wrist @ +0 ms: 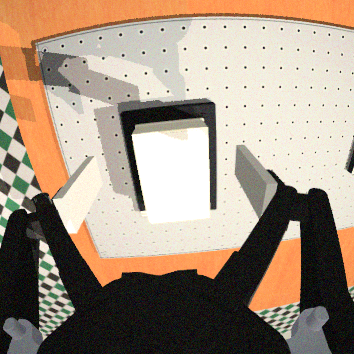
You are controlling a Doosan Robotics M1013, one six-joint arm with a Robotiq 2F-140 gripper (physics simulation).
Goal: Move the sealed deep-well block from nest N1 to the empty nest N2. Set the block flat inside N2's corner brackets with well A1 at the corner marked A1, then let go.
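Places are measured from the arm's base along level axes (x ahead, y left, z up), in metres.
Where they show: gripper, fingertip midpoint: [165, 164].
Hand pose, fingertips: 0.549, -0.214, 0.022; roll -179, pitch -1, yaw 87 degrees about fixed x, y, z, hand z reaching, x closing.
Observation:
Things, the pixels of their top centre, and the offset from my fingertips, as dx, dy, dz. "pt": a spot on its surface instead. Level surfaces: height alone.
- sealed deep-well block, top centre: [174, 180] +0.043, +0.005, -0.046
- black nest, top centre: [173, 167] +0.043, +0.005, -0.085
- white perforated board, surface height: dz -0.099
- orange table, surface height: dz -0.112
- object, surface spot: [351, 157] pt +0.069, +0.311, -0.097
The sealed deep-well block [175, 175] is a bright white box near the middle of the wrist view, with its long side running away from the gripper. It sits on a black nest [170, 111], whose dark rim shows behind it and along both sides. The block's top is washed out, so well A1 cannot be told. My gripper [165, 164] is open, with one flat grey finger pad to the left of the block and one to the right, both apart from it. The gripper is above the board. How high it hangs over the block is hard to tell.
The nest stands on a white perforated board [280, 90] on an orange table [280, 277]. A dark edge of another object [351, 157] shows at the right border. Shadows fall left of the nest. A checkered floor [17, 150] shows at the left.

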